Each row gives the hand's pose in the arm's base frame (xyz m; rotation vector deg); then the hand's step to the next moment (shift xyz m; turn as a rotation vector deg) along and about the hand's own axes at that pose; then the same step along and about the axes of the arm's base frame.
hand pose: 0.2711 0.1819 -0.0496 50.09 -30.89 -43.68
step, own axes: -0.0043 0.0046 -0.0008 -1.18 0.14 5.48
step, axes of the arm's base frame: -0.0004 0.0056 0.0029 -4.48 -1.63 2.95
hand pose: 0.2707 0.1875 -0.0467 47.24 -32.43 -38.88
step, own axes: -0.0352 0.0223 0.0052 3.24 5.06 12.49
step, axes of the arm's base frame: -0.0195 0.0344 0.0142 -4.82 -5.71 11.67
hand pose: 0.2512 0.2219 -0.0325 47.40 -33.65 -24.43
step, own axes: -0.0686 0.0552 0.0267 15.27 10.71 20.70
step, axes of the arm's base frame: -0.0623 0.0575 0.0358 -0.16 -13.63 24.30
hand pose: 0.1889 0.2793 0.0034 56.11 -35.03 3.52
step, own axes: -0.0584 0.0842 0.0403 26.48 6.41 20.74
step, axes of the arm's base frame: -0.0936 0.0288 0.0503 10.51 -18.57 26.78
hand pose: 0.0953 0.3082 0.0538 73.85 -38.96 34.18
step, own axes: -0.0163 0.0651 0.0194 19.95 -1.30 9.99
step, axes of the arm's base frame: -0.0610 -0.0075 0.0332 13.09 -9.58 15.38
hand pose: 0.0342 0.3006 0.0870 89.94 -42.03 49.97
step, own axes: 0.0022 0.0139 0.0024 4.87 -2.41 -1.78
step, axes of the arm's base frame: -0.0101 -0.0047 0.0089 4.34 2.17 3.02
